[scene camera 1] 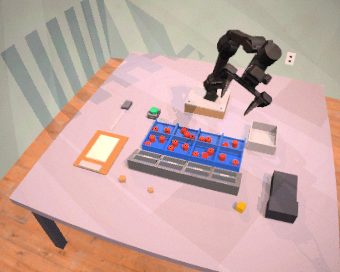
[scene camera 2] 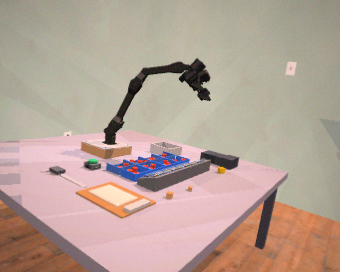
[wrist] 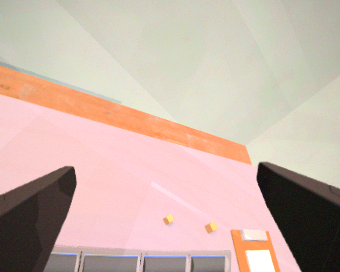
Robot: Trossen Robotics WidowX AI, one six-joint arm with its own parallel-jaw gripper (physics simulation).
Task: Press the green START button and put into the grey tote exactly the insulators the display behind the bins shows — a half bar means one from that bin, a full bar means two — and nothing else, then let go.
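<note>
The green START button [scene camera 1: 154, 110] [scene camera 2: 92, 161] sits on a small dark base left of the blue bins [scene camera 1: 192, 159] [scene camera 2: 125, 174]. Red insulators [scene camera 1: 185, 146] [scene camera 2: 166, 162] lie in the bins' compartments. The long grey display [scene camera 1: 185, 177] [scene camera 2: 175, 176] [wrist: 150, 250] stands along the bins' side away from the arm; its four windows show partly, and I cannot read any bars. The grey tote [scene camera 1: 262, 147] [scene camera 2: 166, 148] stands right of the bins in scene camera 1, with no insulator visible inside. My gripper [scene camera 1: 235, 105] [scene camera 2: 206, 98] [wrist: 168, 173] is open and empty, high above the table.
An orange board [scene camera 1: 120, 137] [scene camera 2: 92, 195] [wrist: 240, 250] lies left of the display in scene camera 1. A dark block [scene camera 1: 284, 200] [scene camera 2: 220, 159], a yellow cube [scene camera 1: 241, 207] [scene camera 2: 221, 170], two small orange cubes and a dark thing with a thin strip [scene camera 1: 127, 104] [scene camera 2: 57, 170] are on the table.
</note>
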